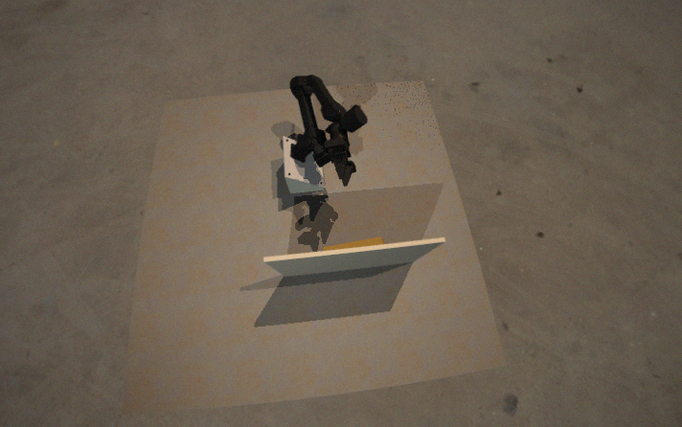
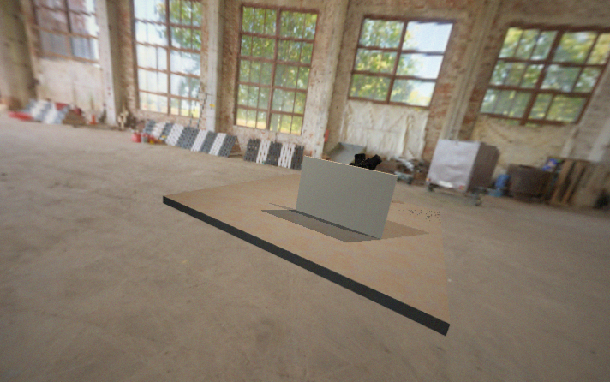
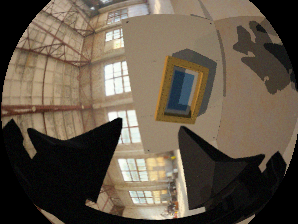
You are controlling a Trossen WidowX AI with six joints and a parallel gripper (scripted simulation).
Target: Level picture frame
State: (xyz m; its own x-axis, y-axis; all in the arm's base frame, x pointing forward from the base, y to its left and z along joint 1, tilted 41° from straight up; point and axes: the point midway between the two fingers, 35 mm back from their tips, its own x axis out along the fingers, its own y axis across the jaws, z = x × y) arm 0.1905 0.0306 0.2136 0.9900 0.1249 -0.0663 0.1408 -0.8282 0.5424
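My gripper tip is 200 mm short of the picture frame, 40 mm to the right of it and 90 mm above it. Round my gripper tip: wall panel: 210 mm ahead, 20 mm to the left, 100 mm below.
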